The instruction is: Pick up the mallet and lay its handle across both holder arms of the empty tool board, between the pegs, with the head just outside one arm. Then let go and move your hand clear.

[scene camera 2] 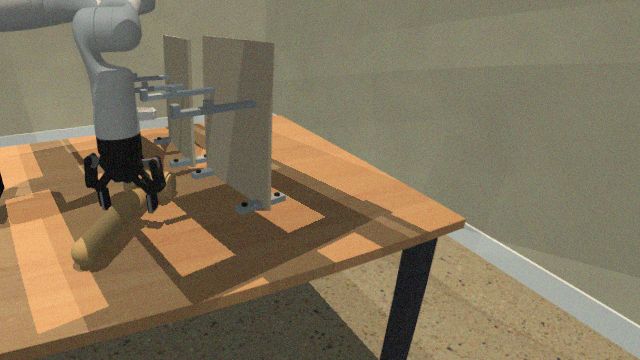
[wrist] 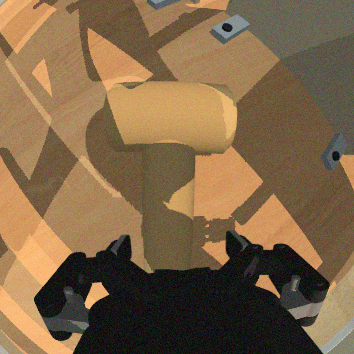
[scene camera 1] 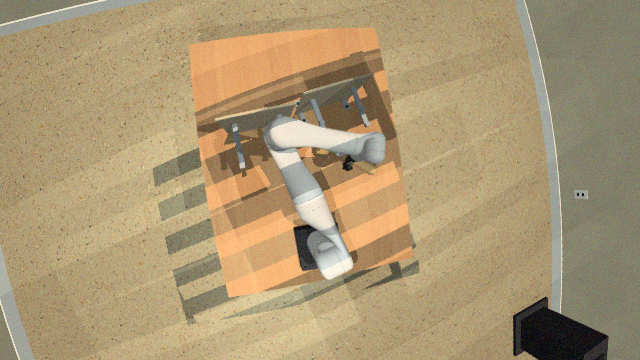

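Pixels of known places: gripper, between the fingertips: (scene camera 2: 129, 209) (wrist: 178, 243); arm's base, origin of its link: (scene camera 1: 318, 241).
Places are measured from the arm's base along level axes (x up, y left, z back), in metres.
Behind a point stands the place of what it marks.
Observation:
The wooden mallet (scene camera 1: 367, 167) @(x -0.043, y -0.286, z -0.250 m) (scene camera 2: 105, 235) @(x -0.052, y -0.300, z -0.270 m) (wrist: 170, 225) @(x -0.037, y -0.193, z -0.331 m) lies on the table. Its head (wrist: 172, 117) @(x -0.027, y -0.132, z -0.377 m) is towards the boards and is partly hidden behind the gripper in scene camera 2. The gripper (scene camera 1: 348, 163) @(x -0.057, y -0.216, z -0.323 m) (scene camera 2: 128, 206) @(x -0.057, y -0.216, z -0.323 m) (wrist: 177, 242) @(x -0.057, y -0.216, z -0.323 m) is open, points down and is low over the mallet. Its fingers stand on either side of the handle, apart from each other, with nothing gripped. The empty tool board (scene camera 1: 337, 87) @(x 0.192, y -0.158, z -0.556 m) (scene camera 2: 240, 125) @(x 0.067, y -0.191, z -0.561 m) stands upright behind the mallet. Its two holder arms, one arm (scene camera 1: 360, 107) @(x 0.126, y -0.250, z -0.484 m) (scene camera 2: 230, 106) @(x 0.124, y -0.256, z -0.514 m) and the other arm (scene camera 1: 317, 112) @(x 0.126, y -0.083, z -0.492 m) (scene camera 2: 192, 93) @(x 0.120, y -0.093, z -0.492 m), stick out above the table with upright pegs.
A second board (scene camera 1: 260, 116) @(x 0.147, y 0.122, z -0.512 m) (scene camera 2: 177, 90) @(x 0.090, y 0.114, z -0.511 m) stands beside the empty one, with its own holder arm (scene camera 1: 239, 145) @(x 0.115, y 0.215, z -0.432 m). A pale object (scene camera 2: 146, 113) shows beside the gripper arm. Board feet (wrist: 230, 28) @(x -0.070, y -0.066, z -0.507 m) are on the table (scene camera 1: 285, 55) @(x -0.086, y -0.042, z -0.823 m) (scene camera 2: 320, 150) @(x -0.086, y -0.027, z -0.878 m). Hard shadows cross the table.

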